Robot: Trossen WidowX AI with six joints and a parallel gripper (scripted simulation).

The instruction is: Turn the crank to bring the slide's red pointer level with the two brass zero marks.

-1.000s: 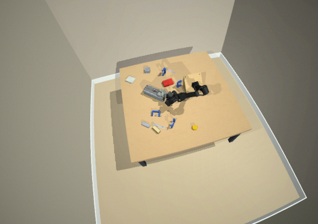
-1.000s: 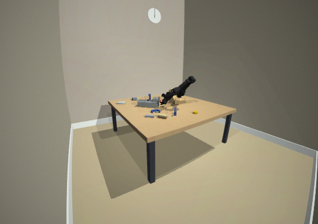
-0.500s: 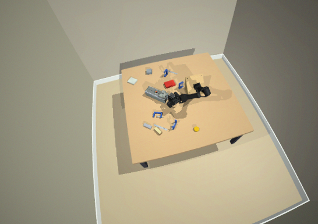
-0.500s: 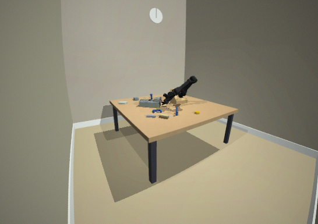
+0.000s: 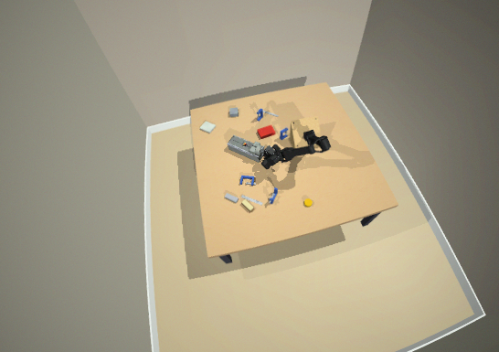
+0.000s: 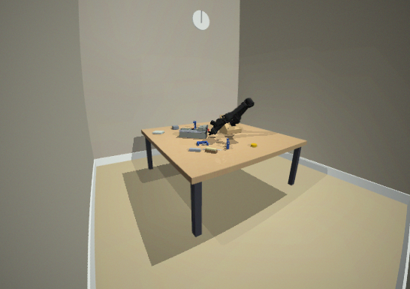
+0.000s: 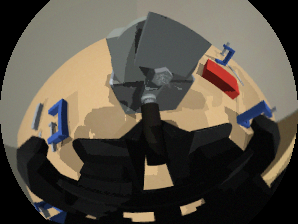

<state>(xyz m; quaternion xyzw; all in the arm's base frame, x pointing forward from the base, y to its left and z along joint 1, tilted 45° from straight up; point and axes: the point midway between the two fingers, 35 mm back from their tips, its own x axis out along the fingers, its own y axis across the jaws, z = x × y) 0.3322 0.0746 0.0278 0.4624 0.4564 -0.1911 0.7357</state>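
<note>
The dark crank handle lies 3 cm above my gripper tip, 1 cm to the left of it and 1 cm behind it. The rest, counted from my gripper tip: red pointer: 11 cm to the right, 11 cm ahead, 5 cm above; tan block: 32 cm to the left, 19 cm ahead, 1 cm below; yellow disc: 40 cm to the left, 19 cm behind, 2 cm below.
</note>
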